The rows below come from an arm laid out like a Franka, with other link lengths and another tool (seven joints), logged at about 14 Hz.
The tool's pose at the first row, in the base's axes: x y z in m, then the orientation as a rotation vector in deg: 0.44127, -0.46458, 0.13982, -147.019, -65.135, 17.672
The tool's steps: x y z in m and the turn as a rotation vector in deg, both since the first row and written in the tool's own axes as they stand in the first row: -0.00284, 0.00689, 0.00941, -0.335, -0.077, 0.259; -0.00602, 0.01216, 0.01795, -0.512, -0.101, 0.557; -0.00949, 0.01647, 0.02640, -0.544, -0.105, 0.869; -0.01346, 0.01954, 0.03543, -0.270, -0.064, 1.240; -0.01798, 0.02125, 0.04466, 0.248, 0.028, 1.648; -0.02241, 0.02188, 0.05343, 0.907, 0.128, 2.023
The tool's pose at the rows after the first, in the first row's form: 0.44107, -0.46920, 0.12874, -147.486, -64.984, 17.670; 0.43982, -0.47322, 0.11910, -147.834, -64.696, 17.684; 0.43775, -0.47687, 0.10991, -148.062, -64.320, 17.747; 0.43433, -0.47999, 0.10067, -148.055, -63.721, 17.915; 0.42956, -0.48262, 0.09179, -147.850, -62.953, 18.144; 0.42426, -0.48459, 0.08373, -147.496, -62.165, 18.421
